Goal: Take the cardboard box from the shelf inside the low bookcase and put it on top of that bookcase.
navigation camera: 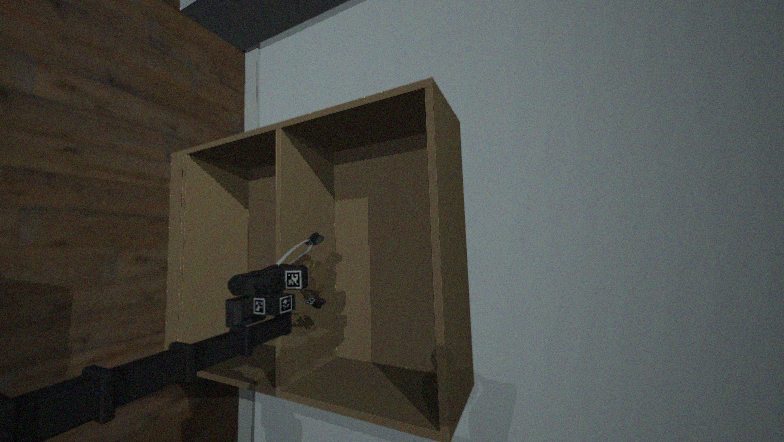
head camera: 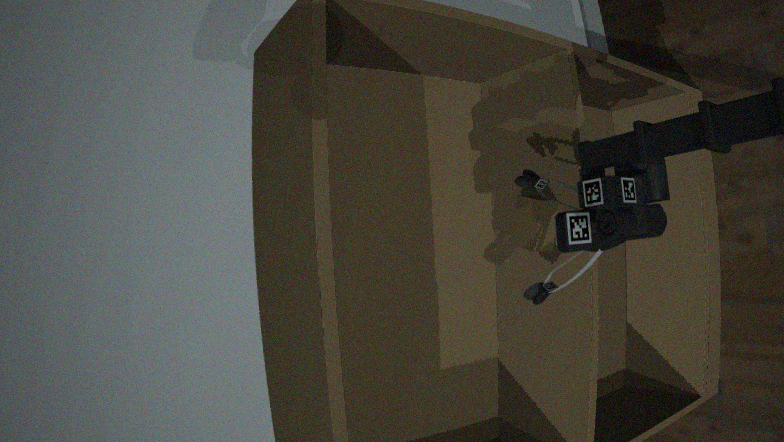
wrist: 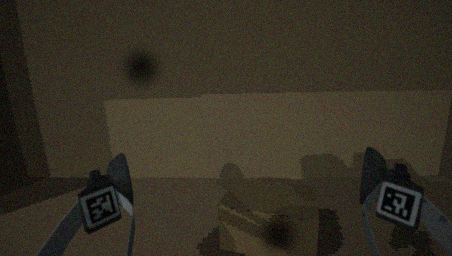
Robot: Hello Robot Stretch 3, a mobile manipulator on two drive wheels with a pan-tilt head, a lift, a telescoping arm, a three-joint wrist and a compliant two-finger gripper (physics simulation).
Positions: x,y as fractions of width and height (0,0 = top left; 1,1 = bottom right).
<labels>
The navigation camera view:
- low bookcase: 0.52,0.81
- shelf board: 0.39,0.46
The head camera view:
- my gripper: 0.67,0.54
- low bookcase: 0.48,0.54
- shelf board: 0.70,0.80
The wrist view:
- my gripper: 0.54,0.67
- low bookcase: 0.40,0.38
</labels>
